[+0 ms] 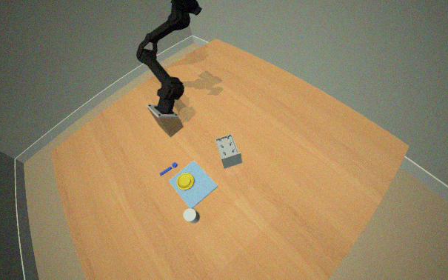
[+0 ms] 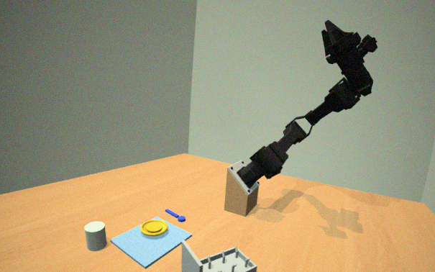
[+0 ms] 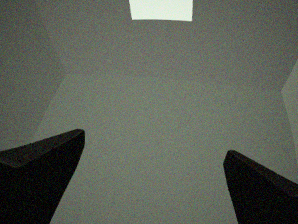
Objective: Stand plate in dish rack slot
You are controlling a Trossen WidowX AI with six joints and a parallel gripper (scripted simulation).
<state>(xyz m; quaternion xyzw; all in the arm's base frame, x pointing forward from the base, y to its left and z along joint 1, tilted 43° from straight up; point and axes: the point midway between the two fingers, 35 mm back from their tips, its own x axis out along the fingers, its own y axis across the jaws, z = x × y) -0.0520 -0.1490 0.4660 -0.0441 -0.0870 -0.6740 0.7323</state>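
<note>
The yellow plate is 290 mm ahead of my gripper tip, 330 mm to the right of it and 560 mm below it. The rest, counted from my gripper tip: grey dish rack 330 mm ahead, 130 mm to the right, 560 mm below; small blue spoon 190 mm ahead, 340 mm to the right, 580 mm below; white cup 410 mm ahead, 400 mm to the right, 550 mm below.
</note>
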